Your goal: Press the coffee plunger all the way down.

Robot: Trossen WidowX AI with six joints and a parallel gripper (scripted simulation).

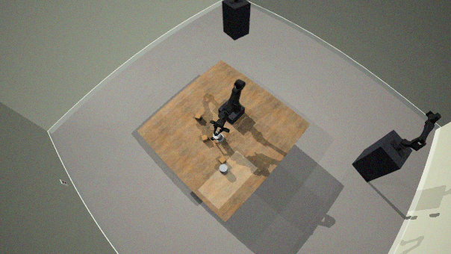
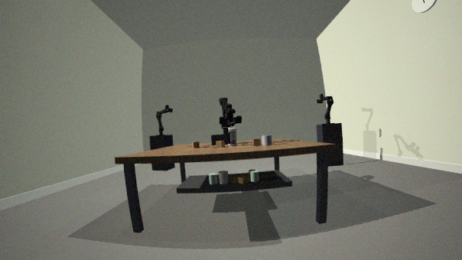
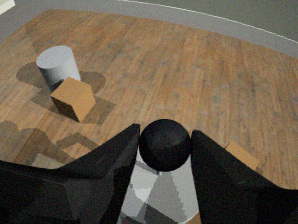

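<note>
Now: gripper tip 1 cm past the coffee press, 1 cm to the left of it and 9 cm above it. From my gripper tip the other things lie so: grey cup: 11 cm ahead, 26 cm to the left, 14 cm below.
</note>
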